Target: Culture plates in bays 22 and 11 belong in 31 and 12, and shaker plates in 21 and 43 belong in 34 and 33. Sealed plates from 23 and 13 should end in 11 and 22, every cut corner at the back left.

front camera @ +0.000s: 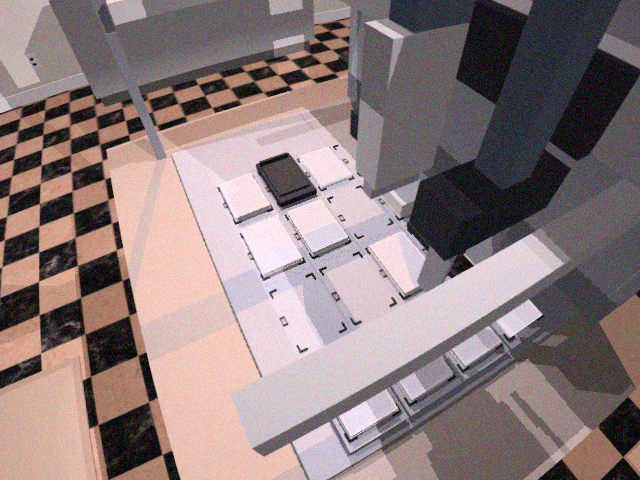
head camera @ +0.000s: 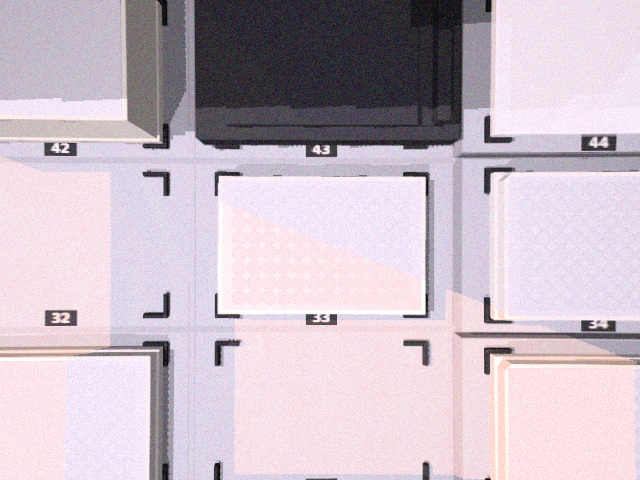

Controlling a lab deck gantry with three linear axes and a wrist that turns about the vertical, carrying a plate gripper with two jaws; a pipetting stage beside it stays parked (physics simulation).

Scene:
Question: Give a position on a bay 23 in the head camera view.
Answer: At 280, 398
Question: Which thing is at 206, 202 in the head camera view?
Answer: A bay 33.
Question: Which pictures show my gripper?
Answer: The front camera view only.

